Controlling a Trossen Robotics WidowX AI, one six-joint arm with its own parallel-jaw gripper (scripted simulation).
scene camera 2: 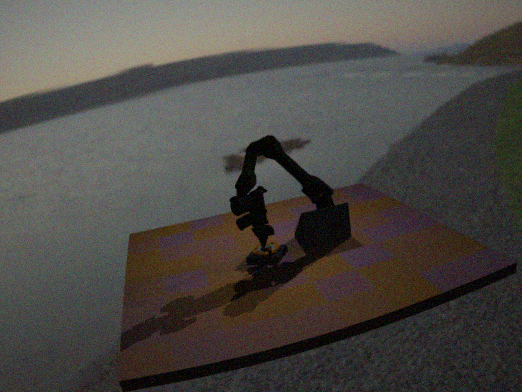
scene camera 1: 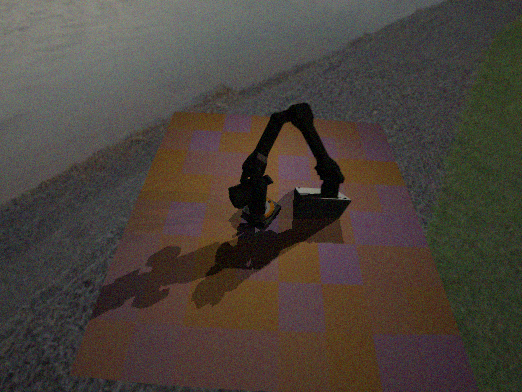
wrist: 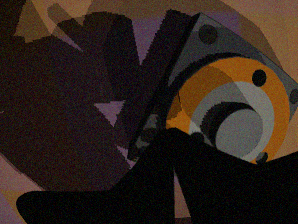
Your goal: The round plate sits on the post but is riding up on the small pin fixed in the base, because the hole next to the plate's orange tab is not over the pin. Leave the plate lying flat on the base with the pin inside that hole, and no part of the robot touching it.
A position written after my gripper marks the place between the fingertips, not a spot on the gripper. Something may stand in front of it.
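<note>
My gripper [scene camera 2: 263, 247], which you'd also find from the wrist as the gripper [wrist: 168, 136], is shut and it's holding nothing. There's a round plate [wrist: 212, 86] that I can see as well.
</note>
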